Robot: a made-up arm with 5 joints.
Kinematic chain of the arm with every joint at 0, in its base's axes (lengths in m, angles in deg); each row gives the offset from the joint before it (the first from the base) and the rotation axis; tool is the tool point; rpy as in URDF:
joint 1: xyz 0 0 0.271 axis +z
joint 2: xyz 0 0 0 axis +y
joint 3: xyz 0.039 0 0.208 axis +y
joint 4: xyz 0.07 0 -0.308 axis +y
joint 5: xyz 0.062 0 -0.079 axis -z
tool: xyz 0 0 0 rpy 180 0 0
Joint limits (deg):
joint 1: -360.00..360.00
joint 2: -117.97..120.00
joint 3: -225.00..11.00
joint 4: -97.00..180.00
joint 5: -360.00..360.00
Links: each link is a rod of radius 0.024 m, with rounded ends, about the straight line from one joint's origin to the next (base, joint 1, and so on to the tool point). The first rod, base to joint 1, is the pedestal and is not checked.
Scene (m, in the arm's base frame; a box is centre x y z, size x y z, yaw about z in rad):
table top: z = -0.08
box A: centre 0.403 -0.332 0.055 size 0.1 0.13 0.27 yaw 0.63
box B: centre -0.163 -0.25 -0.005 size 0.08 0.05 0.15 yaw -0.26
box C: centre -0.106 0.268 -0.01 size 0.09 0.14 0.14 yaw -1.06
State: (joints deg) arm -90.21 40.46 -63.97 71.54 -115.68
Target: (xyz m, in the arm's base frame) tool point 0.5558 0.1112 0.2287
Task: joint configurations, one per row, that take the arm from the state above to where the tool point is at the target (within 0.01 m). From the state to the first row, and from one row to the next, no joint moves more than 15 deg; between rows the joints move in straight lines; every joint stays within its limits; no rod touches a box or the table.
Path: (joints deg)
1: -77.53 38.42 -72.17 68.27 -115.68
2: -64.85 36.38 -80.37 65.01 -115.68
3: -52.16 34.34 -88.58 61.74 -115.68
4: -39.48 32.30 -96.78 58.47 -115.68
5: -26.78 36.62 -100.36 55.78 -115.68
6: -14.08 40.95 -103.94 53.08 -115.68
7: -1.39 45.28 -107.52 50.38 -115.68
8: 11.31 49.60 -111.10 47.68 -115.68

